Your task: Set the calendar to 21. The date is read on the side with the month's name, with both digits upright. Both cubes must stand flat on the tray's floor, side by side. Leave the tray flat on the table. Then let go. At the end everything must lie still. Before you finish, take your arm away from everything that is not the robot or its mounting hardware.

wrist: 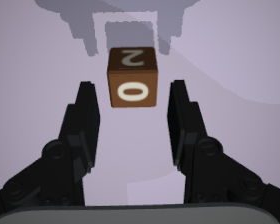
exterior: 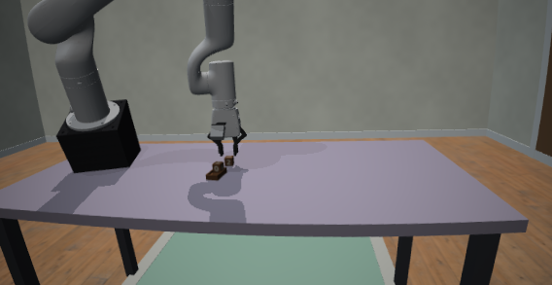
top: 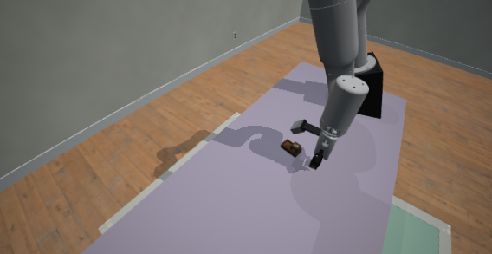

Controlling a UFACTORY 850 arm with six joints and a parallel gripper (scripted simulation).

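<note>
My hand is 4 cm above the brown cube. The rest, counted from my hand: digit cube 9 cm to the right, 3 cm below, 3 cm behind; then brown tray 10 cm to the right, 5 cm below, 4 cm behind.
</note>
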